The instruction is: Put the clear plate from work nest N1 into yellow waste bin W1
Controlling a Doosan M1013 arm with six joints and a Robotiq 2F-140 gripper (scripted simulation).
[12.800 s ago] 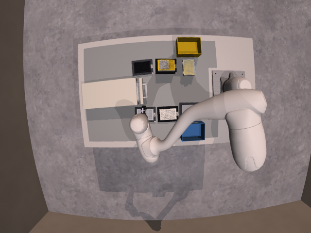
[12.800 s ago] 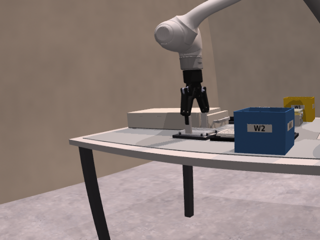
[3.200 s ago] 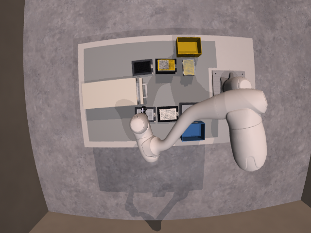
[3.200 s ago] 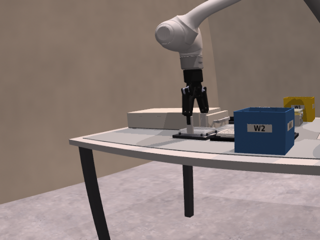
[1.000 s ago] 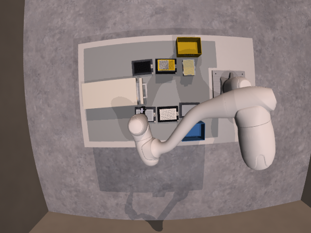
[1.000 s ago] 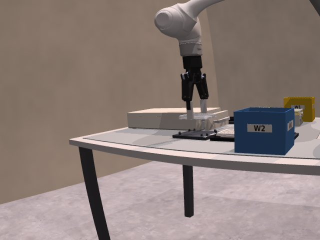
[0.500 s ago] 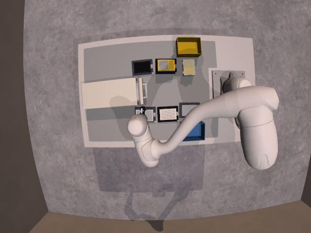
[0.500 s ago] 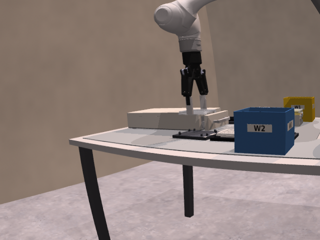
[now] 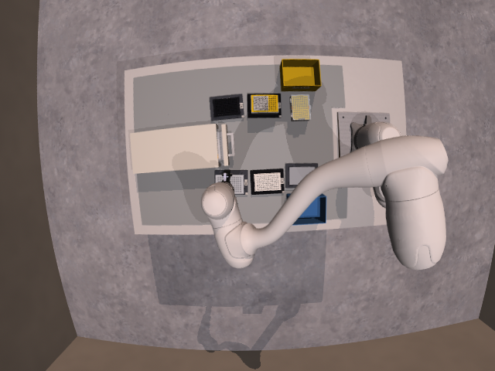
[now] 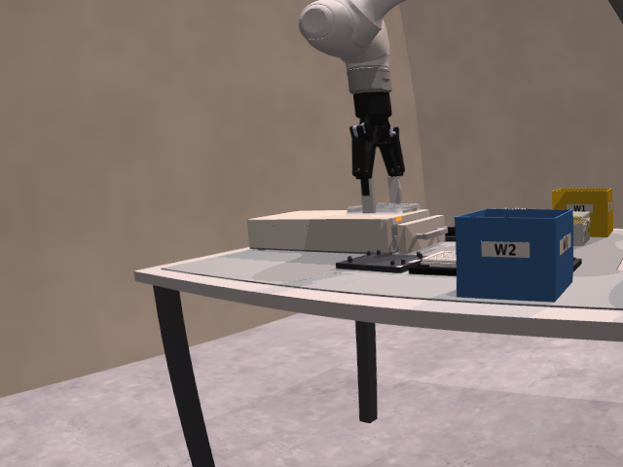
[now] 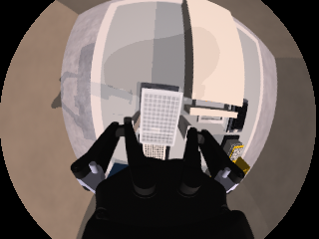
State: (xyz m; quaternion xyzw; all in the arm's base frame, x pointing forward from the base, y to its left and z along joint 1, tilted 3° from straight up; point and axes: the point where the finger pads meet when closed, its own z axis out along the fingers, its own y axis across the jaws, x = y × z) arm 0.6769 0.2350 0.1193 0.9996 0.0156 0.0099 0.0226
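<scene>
Now: hand 16 cm past the yellow rack, 38 cm to the left of it and 8 cm above it. From my hand the other things lie so: white plate: 18 cm behind, 1 cm to the right, 12 cm below; clear plate: 2 cm below; black plate: 3 cm ahead, 37 cm to the right, 12 cm below.
</scene>
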